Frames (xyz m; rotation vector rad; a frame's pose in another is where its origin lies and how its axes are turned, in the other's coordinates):
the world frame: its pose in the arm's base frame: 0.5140 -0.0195 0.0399 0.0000 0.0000 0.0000
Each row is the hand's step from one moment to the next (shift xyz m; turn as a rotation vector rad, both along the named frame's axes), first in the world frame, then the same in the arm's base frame.
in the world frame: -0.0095 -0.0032 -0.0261 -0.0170 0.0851 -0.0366
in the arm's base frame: -0.0095 -0.0032 -0.0261 -0.0170 0.0851 -0.0366
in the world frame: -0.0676 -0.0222 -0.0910 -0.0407 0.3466 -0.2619
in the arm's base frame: -0.0676 -0.0222 -0.0910 -0.0407 0.3466 -0.2619
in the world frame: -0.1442 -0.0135 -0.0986 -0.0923 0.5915 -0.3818
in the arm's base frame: -0.1442 -0.0135 -0.0986 -0.0923 0.5915 -0.3818
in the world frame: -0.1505 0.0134 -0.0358 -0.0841 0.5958 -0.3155
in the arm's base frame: -0.1505 0.0134 -0.0358 -0.0841 0.5958 -0.3155
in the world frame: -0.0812 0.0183 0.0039 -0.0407 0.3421 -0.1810
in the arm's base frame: -0.0812 0.0183 0.0039 -0.0407 0.3421 -0.1810
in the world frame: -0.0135 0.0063 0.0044 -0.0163 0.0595 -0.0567
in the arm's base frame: -0.0135 0.0063 0.0044 -0.0163 0.0595 -0.0567
